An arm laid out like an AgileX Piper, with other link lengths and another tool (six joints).
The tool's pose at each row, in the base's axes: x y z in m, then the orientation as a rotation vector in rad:
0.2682 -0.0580 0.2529 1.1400 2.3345 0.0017
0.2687 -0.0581 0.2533 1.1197 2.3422 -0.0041
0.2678 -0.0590 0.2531 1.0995 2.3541 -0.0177
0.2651 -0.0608 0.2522 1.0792 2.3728 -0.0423
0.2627 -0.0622 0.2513 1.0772 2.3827 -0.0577
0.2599 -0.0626 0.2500 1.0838 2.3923 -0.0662
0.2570 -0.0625 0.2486 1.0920 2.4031 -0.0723
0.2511 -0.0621 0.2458 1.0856 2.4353 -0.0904
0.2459 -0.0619 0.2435 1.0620 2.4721 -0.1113
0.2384 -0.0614 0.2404 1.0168 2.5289 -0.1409
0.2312 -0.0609 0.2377 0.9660 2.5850 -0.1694
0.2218 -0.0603 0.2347 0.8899 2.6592 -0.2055
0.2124 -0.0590 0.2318 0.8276 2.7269 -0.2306
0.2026 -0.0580 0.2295 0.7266 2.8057 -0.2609
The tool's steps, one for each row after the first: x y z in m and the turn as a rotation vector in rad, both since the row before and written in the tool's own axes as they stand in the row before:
-0.0005 0.0004 -0.0001 -0.0010 -0.0016 -0.0166
-0.0001 -0.0013 0.0000 0.0055 -0.0003 -0.0194
0.0006 -0.0033 -0.0001 0.0147 0.0026 -0.0237
0.0008 -0.0028 0.0000 0.0123 0.0036 -0.0073
0.0019 -0.0025 0.0000 0.0105 0.0080 -0.0004
0.0023 -0.0022 -0.0001 0.0098 0.0103 0.0007
0.0048 -0.0044 -0.0001 0.0191 0.0207 -0.0174
0.0042 -0.0039 0.0000 0.0170 0.0187 -0.0300
0.0062 -0.0053 -0.0001 0.0222 0.0277 -0.0507
0.0061 -0.0047 -0.0001 0.0203 0.0271 -0.0530
0.0080 -0.0057 -0.0002 0.0244 0.0359 -0.0742
0.0088 -0.0046 -0.0001 0.0190 0.0389 -0.0608
0.0090 -0.0045 -0.0002 0.0189 0.0401 -0.0872

